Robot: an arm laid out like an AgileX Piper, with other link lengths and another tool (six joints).
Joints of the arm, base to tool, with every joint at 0 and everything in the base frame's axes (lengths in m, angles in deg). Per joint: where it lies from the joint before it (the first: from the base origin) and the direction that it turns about. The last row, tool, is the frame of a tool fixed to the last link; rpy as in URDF.
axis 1: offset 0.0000 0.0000 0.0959 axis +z
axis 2: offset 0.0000 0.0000 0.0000 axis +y
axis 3: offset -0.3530 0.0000 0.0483 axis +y
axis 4: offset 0.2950 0.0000 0.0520 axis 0.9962 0 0.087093
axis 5: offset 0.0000 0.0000 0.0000 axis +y
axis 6: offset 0.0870 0.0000 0.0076 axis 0.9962 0 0.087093
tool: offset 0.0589 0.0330 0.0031 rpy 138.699 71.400 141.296
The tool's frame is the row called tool.
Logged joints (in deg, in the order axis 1, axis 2, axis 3, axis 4, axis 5, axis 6), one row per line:
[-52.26 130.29 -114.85 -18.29 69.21 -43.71]
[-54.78 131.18 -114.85 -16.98 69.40 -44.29]
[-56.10 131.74 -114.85 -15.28 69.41 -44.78]
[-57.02 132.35 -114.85 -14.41 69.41 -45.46]
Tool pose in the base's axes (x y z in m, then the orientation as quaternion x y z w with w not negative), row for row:
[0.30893 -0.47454 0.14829 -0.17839 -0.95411 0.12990 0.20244]
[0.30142 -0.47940 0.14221 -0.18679 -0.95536 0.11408 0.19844]
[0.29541 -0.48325 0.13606 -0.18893 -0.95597 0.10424 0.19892]
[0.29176 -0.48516 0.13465 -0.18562 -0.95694 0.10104 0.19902]
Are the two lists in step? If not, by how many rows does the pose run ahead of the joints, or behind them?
The pose runs 1 row ahead of the joints: the pose in row i belongs to the joints in row i + 1.
